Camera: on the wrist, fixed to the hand. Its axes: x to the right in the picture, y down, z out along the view.
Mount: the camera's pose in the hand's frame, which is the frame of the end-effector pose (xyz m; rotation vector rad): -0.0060 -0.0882 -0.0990 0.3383 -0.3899 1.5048
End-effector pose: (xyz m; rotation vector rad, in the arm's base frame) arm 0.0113 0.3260 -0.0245 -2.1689 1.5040 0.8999
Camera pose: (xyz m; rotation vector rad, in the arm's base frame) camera 0.1212 0.3032 0.0464 -0.2780 2.6525 1.1541
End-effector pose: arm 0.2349 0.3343 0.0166 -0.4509 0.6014 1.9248
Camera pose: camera 0.3222 0.3023 -0.0781 -0.7510 -0.9802 -2.6478
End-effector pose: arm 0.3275 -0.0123 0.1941 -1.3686 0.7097 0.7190
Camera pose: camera 0.3914 -0.1171 0.2446 -0.1413 1.4228 1.8423
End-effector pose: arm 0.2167 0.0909 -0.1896 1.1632 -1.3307 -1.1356
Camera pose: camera 0.3211 0.0844 -0.2713 -0.1007 -2.1018 0.0169
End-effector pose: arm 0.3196 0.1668 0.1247 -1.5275 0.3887 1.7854
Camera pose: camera 0.4521 0.1600 0.1265 0.4045 -1.6297 -2.4303
